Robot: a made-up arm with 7 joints.
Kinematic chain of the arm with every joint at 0, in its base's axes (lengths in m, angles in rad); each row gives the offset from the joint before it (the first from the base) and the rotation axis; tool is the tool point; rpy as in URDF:
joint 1: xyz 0 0 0.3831 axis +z
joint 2: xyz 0 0 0 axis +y
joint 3: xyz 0 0 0.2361 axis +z
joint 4: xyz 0.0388 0 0 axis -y
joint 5: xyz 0.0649 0 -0.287 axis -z
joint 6: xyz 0 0 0 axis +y
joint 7: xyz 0.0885 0 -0.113 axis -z
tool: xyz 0 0 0 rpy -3.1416 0 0
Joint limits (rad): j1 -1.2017..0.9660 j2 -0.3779..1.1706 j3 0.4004..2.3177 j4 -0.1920..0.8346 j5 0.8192..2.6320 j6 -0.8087..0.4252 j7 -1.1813..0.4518
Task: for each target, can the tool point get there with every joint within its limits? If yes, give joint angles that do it. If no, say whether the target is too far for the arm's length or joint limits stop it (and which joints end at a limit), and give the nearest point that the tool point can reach.
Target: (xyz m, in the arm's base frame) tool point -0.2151 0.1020 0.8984
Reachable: no: joint limits stop it (at a limit: joint 2, joint 3, joint 4, joint 5, joint 6) | nearest point -0.3006 0.1425 0.6312 | short by 0.283 m
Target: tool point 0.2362 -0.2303 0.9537
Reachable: no: joint limits stop it (at a limit: joint 2, joint 3, joint 4, joint 5, joint 6) | nearest point 0.2164 -0.2110 0.6676 | short by 0.287 m
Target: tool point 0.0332 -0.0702 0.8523
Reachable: no: joint limits stop it (at a limit: joint 1, joint 2, joint 3, joint 4, joint 5, joint 6) | nearest point 0.1528 -0.2608 0.6676 | short by 0.291 m
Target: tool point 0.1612 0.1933 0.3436
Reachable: yes | joints -0.7592 0.3620 1.9324 0.7195 2.4247 -0.5342 -0.7703
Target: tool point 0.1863 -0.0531 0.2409
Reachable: yes | joints -0.8827 -0.0671 0.9927 0.2599 2.0547 0.1276 -0.5941
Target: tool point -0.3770 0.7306 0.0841
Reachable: no: too far | nearest point -0.1853 0.3592 0.2361 | short by 0.445 m
